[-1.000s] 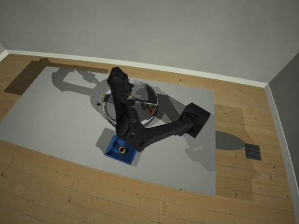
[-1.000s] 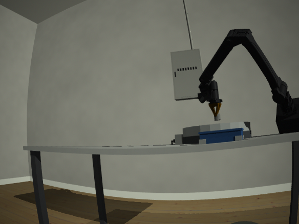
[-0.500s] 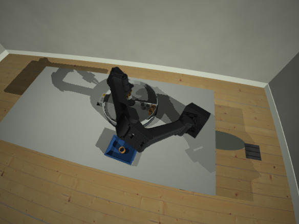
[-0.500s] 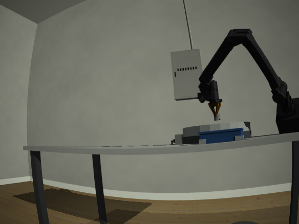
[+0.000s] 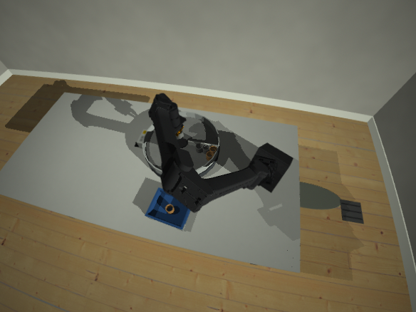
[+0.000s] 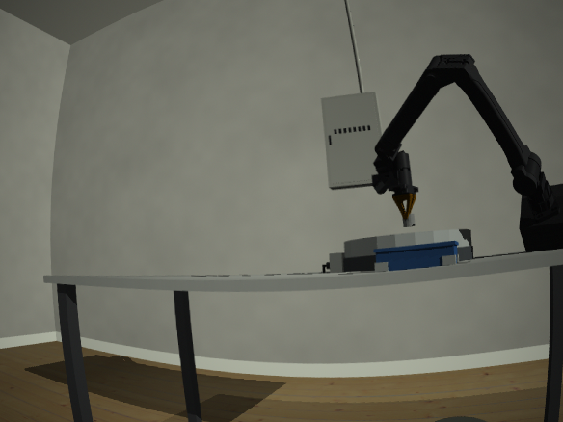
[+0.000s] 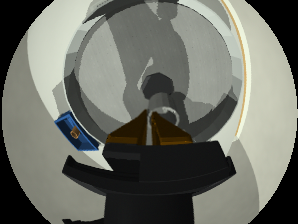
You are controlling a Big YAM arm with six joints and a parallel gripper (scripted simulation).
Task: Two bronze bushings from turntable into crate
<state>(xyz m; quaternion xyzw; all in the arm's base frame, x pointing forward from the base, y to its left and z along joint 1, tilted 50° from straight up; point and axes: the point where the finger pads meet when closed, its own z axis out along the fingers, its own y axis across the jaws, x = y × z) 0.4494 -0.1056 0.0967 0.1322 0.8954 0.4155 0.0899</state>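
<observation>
The round grey turntable is 100 mm below my hand and 20 mm to the right of it. From my hand the other things lie so: blue crate 330 mm to the left, 130 mm below, 130 mm behind.
</observation>
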